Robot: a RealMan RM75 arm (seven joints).
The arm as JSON. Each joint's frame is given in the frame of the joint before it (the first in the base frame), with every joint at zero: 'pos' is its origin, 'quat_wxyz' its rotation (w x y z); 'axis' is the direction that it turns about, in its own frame. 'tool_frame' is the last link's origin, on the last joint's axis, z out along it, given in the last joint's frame.
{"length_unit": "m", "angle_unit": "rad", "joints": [
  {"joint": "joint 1", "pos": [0.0, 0.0, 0.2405], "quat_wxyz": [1.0, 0.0, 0.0, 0.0], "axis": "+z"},
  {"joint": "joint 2", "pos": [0.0, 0.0, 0.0], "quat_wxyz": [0.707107, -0.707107, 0.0, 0.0], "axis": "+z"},
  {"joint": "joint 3", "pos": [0.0, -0.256, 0.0], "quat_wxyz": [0.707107, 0.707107, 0.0, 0.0], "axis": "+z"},
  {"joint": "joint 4", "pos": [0.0, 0.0, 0.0], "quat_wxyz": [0.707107, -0.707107, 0.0, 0.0], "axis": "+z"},
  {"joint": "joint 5", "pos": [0.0, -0.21, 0.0], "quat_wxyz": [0.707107, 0.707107, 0.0, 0.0], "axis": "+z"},
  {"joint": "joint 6", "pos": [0.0, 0.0, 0.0], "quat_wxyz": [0.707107, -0.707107, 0.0, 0.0], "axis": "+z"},
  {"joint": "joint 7", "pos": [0.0, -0.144, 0.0], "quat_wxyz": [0.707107, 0.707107, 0.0, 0.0], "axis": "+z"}
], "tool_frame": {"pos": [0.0, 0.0, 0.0], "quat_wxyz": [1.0, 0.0, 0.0, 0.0]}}
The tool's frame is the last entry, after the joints.
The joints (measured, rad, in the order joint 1, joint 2, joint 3, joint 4, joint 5, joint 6, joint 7), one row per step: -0.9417 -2.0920 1.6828 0.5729 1.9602 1.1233 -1.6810; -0.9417 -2.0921 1.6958 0.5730 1.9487 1.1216 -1.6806; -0.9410 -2.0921 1.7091 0.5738 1.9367 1.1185 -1.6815; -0.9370 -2.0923 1.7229 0.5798 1.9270 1.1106 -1.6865; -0.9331 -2.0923 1.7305 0.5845 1.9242 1.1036 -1.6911; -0.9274 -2.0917 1.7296 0.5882 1.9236 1.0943 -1.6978; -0.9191 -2.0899 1.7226 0.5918 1.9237 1.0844 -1.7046; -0.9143 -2.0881 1.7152 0.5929 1.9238 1.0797 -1.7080; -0.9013 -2.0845 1.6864 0.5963 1.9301 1.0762 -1.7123; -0.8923 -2.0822 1.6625 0.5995 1.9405 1.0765 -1.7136; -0.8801 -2.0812 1.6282 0.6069 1.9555 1.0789 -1.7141; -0.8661 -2.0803 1.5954 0.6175 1.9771 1.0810 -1.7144; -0.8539 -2.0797 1.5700 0.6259 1.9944 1.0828 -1.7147
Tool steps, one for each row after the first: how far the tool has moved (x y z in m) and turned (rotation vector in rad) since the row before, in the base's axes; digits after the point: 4 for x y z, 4 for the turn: 0.0005 -0.0014 -0.0013 -0.0054 -0.0013 -0.0018; 0.0005 -0.0013 -0.0013 -0.0038 -0.0019 -0.0004; 0.0005 -0.0009 -0.0013 0.0021 -0.0025 0.0005; -0.0003 -0.0003 -0.0006 0.0044 -0.0001 0.0010; -0.0009 0.0010 0.0003 0.0117 -0.0035 0.0085; -0.0017 0.0018 0.0013 0.0164 -0.0064 0.0140; -0.0012 0.0014 0.0013 0.0106 -0.0049 0.0102; -0.0032 0.0034 0.0041 0.0231 -0.0139 0.0251; -0.0026 0.0024 0.0034 0.0154 -0.0070 0.0145; -0.0024 0.0028 0.0042 0.0192 -0.0121 0.0167; -0.0034 0.0026 0.0044 0.0198 -0.0059 0.0122; -0.0034 0.0017 0.0035 0.0154 -0.0037 0.0108
